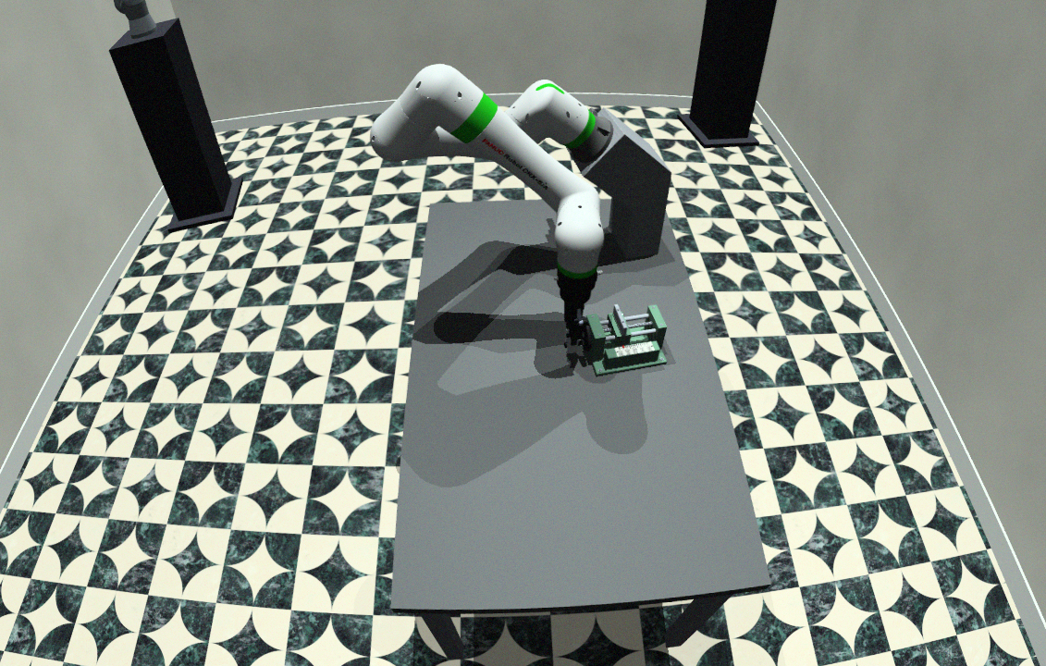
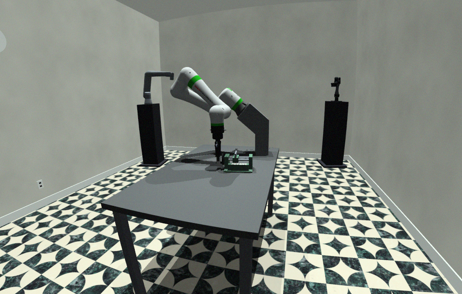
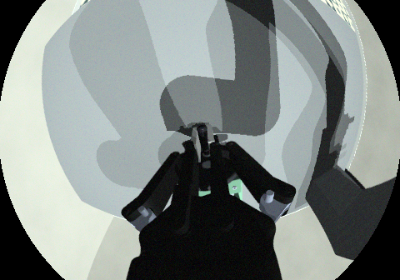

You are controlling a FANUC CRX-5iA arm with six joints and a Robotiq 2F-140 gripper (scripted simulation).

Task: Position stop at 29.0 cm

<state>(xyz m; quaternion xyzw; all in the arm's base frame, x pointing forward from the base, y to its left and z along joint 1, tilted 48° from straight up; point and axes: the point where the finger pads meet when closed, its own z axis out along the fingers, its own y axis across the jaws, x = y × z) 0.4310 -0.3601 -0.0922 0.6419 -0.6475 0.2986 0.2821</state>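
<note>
Now: the green stop fixture 130 mm to the left of my hand, 30 mm above it and 10 mm ahead of it. Round my hand: black handwheel (20 mm to the left, 10 mm below).
</note>
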